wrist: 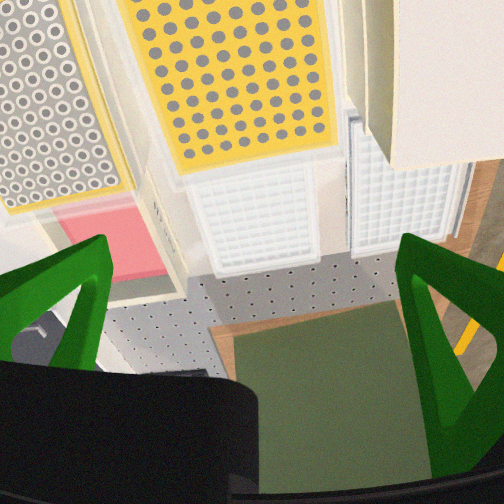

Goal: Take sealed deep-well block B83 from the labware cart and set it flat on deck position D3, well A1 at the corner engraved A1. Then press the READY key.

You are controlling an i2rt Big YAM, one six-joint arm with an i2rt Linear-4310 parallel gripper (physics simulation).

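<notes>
My gripper [255, 240] is open and empty; its two green fingers stand at the left and right edges of the wrist view. Between and beyond the fingertips lies a white gridded deep-well block [257, 217]. A second white gridded block [400, 192] lies to its right, partly under a beige box. I cannot read any B83 label; a faint marking on a clear side wall [166, 231] is illegible. No READY key or engraved A1 corner is in view.
A yellow rack with grey dots [227, 75] overhangs the centre block. A grey rack with white rings [47, 105] is at left, with a pink block [120, 237] below it. A beige box [445, 80] is at upper right. Below are a perforated grey plate [280, 292] and a green mat [330, 395].
</notes>
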